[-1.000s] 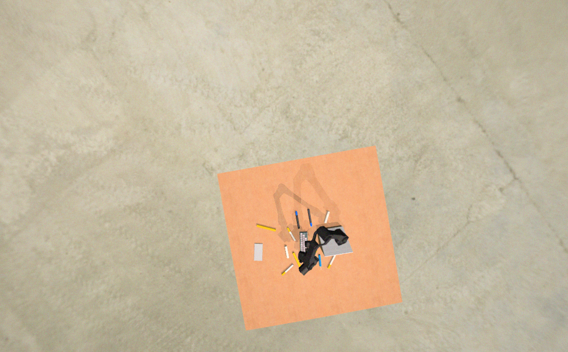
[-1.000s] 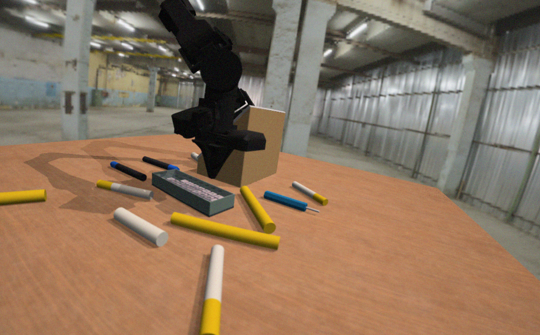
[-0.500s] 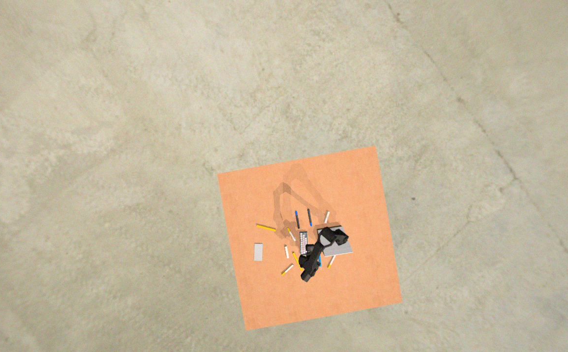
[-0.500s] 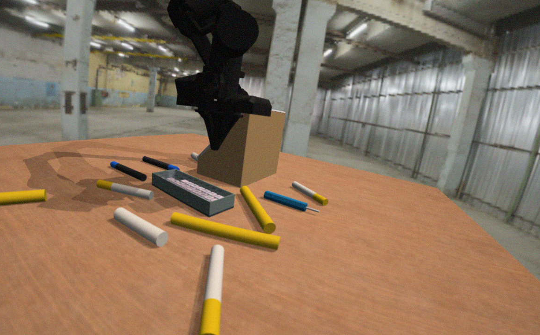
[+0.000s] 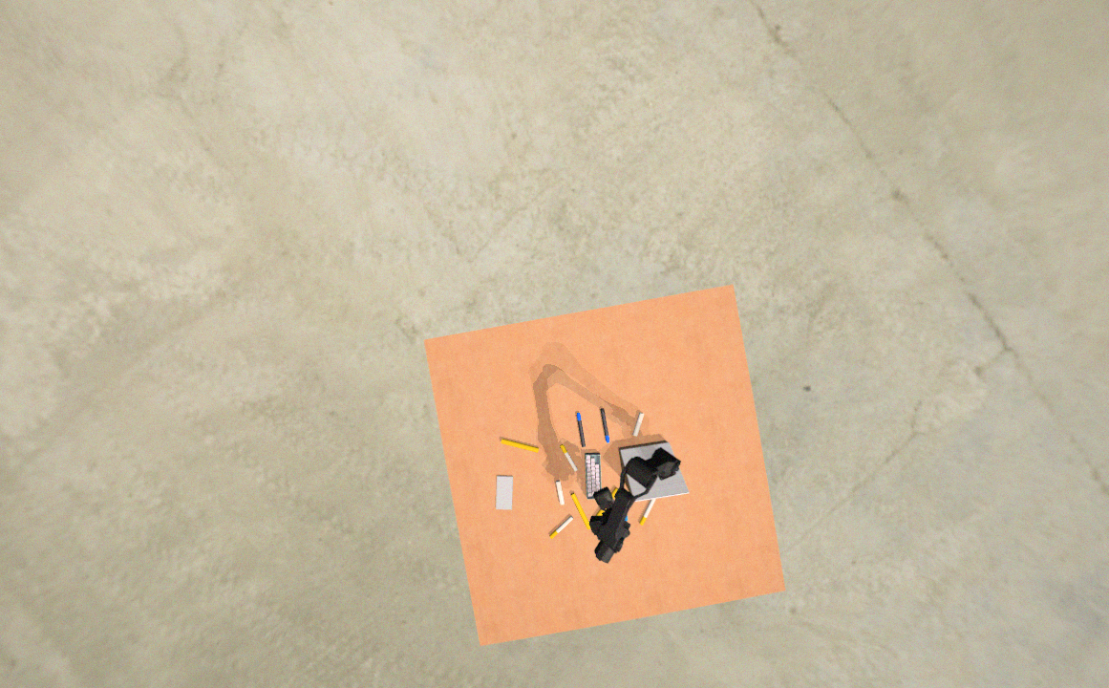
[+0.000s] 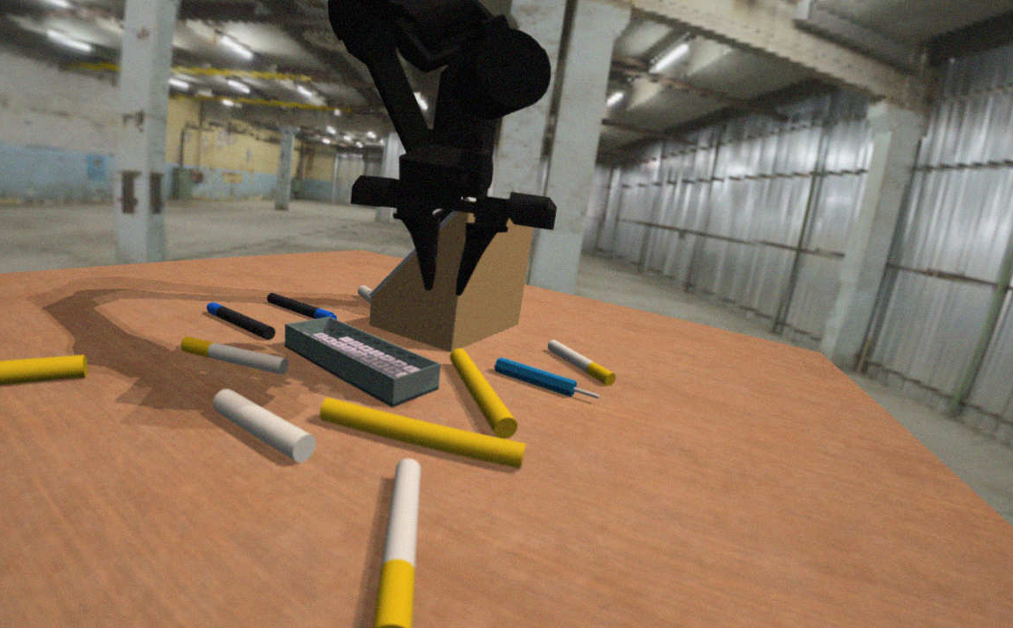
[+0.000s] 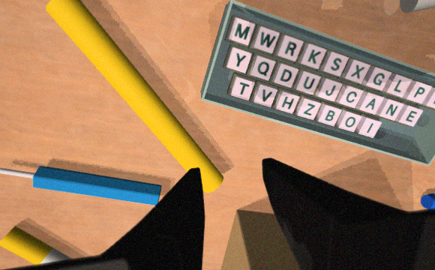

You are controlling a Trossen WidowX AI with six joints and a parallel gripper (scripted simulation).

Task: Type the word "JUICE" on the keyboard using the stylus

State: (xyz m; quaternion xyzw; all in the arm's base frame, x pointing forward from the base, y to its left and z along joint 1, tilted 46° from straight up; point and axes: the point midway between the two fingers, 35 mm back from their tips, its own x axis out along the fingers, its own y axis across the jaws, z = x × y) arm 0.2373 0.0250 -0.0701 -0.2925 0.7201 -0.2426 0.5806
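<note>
Now: the blue stylus 12 cm to the left of my gripper tip, 8 cm below it and 5 cm behind it. The rest, counted from my gripper tip: yellow cylinder: 8 cm below, 5 cm to the left, 1 cm ahead.
</note>
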